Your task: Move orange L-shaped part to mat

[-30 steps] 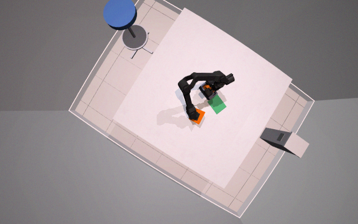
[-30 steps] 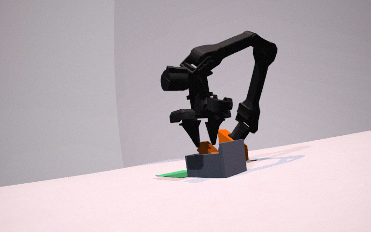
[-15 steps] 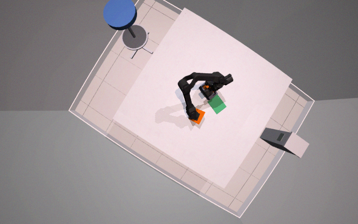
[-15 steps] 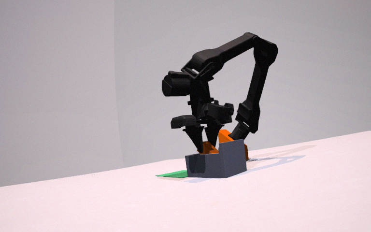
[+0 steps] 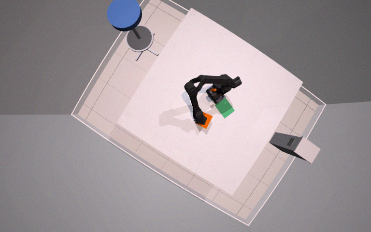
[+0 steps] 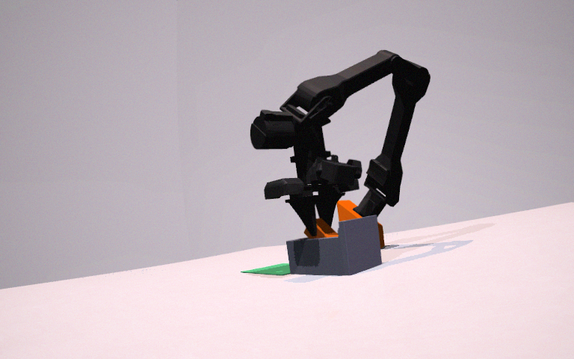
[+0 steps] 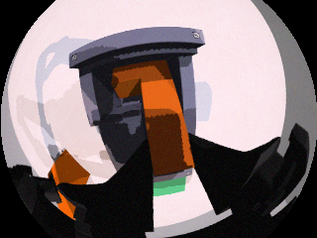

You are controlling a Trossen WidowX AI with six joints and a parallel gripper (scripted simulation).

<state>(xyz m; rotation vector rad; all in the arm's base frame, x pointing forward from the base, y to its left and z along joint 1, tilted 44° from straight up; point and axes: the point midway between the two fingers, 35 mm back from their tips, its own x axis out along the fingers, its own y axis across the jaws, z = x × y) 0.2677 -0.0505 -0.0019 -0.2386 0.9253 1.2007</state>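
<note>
The green mat lies 8 cm behind my gripper tip, 12 cm to the right of it and 8 cm below it. Also, from my gripper tip: orange L-shaped part 4 cm to the left, 3 cm below.
</note>
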